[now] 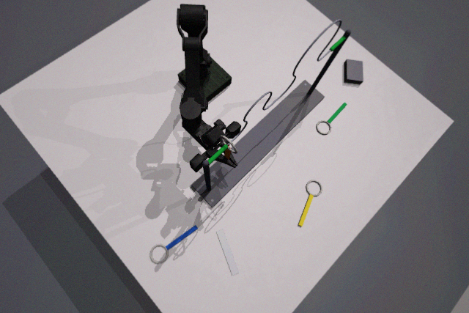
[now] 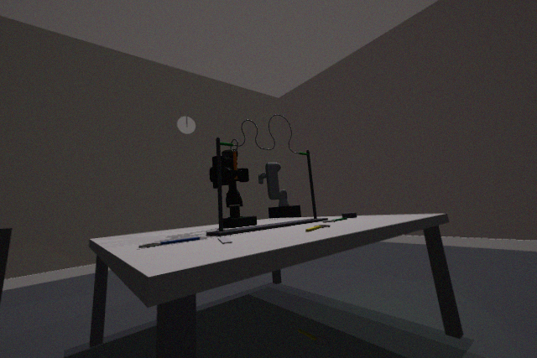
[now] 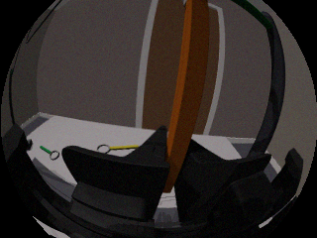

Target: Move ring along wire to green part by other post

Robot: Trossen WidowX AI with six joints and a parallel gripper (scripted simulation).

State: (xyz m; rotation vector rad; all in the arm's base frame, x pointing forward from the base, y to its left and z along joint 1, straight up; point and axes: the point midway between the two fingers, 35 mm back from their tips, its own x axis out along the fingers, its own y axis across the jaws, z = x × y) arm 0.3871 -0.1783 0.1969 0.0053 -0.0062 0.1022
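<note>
Now: gripper tip 80 mm below the orange-handled ring and 40 mm past it. The rest, counted from my gripper tip: blue-handled ring 300 mm to the right, 240 mm below, 40 mm ahead; pale flat strip 240 mm below, 180 mm ahead, 160 mm to the right; yellow-handled ring 240 mm below, 230 mm ahead, 180 mm to the left.
</note>
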